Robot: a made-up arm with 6 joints. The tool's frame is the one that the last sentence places. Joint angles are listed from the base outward.
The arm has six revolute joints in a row. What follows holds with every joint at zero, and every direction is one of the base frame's. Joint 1 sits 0.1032 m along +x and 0.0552 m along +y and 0.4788 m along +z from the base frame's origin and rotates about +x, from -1.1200 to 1.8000 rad. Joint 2 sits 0.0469 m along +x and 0.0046 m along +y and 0.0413 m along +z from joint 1 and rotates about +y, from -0.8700 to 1.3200 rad. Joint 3 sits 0.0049 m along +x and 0.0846 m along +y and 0.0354 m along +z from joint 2 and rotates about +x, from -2.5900 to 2.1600 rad. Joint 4 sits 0.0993 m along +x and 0.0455 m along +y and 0.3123 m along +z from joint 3 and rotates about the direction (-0.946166, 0.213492, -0.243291), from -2.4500 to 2.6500 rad. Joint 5 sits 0.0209 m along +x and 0.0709 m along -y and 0.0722 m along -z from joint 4 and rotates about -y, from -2.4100 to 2.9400 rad. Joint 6 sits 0.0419 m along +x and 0.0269 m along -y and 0.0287 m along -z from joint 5 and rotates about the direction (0.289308, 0.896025, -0.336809), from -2.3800 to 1.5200 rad. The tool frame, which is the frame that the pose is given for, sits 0.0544 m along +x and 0.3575 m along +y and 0.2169 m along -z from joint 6; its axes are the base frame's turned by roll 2.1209, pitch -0.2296 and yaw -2.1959 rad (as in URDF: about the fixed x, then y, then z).
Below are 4 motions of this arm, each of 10 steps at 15 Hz.
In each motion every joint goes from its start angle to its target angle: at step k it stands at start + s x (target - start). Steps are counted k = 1, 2, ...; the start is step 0. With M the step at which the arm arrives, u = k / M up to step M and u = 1 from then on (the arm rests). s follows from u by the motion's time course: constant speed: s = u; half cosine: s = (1 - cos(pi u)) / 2; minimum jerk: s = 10 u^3 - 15 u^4 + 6 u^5.
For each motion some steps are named. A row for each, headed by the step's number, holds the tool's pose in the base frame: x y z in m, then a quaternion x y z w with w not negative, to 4 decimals.
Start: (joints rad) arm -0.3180 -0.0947 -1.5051 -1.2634 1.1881 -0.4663
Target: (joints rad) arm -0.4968 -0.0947 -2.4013 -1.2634 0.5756 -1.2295
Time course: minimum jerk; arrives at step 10
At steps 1, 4, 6, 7, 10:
1: 0.4690 0.7214 0.2020 -0.7177 0.6281 -0.2577 0.1550
4: 0.5036 0.5515 0.0186 -0.7212 0.5591 -0.4082 0.0250
6: 0.5296 0.2819 -0.0971 0.7008 -0.4316 0.5518 0.1344
7: 0.5351 0.1582 -0.1073 0.6839 -0.3662 0.5977 0.2023
10: 0.5371 0.0288 -0.0923 0.6606 -0.2920 0.6352 0.2736

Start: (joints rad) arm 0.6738 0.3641 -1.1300 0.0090 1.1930 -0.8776
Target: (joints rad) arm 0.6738 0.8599 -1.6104 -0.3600 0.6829 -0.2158
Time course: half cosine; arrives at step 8
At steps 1, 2, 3, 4, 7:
1: 0.5160 0.5561 0.6159 -0.6962 0.6318 -0.2657 0.2133
2: 0.4886 0.5721 0.5695 -0.7166 0.6426 -0.2205 0.1577
3: 0.4375 0.5906 0.5040 -0.7393 0.6514 -0.1559 0.0694
4: 0.3637 0.6027 0.4353 0.7536 -0.6504 0.0860 0.0410
7: 0.1460 0.5830 0.3214 0.7305 -0.6016 -0.0423 0.3205

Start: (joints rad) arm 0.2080 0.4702 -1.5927 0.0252 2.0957 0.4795
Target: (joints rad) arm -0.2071 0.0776 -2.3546 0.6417 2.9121 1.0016
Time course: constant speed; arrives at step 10
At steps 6, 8, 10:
6: 0.2495 0.2378 0.0570 0.6807 -0.2407 0.5357 0.4379
8: 0.2610 0.1020 0.0818 0.5890 -0.1307 0.5910 0.5354
10: 0.2710 -0.0127 0.1505 0.4704 -0.0243 0.6202 0.6273

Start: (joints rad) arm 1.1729 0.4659 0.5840 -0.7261 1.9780 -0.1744
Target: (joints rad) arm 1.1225 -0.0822 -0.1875 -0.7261 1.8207 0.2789
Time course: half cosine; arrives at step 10
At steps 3, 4, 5, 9, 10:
3: 0.6134 -0.4665 0.7209 0.2341 0.4052 0.6246 0.6252
4: 0.5746 -0.4654 0.8096 0.1678 0.3912 0.6166 0.6623
5: 0.5257 -0.4504 0.9016 0.0929 0.3810 0.6024 0.6952
9: 0.3686 -0.3194 1.1225 -0.1301 0.3892 0.5319 0.7407
10: 0.3614 -0.3097 1.1309 -0.1407 0.3913 0.5275 0.7408

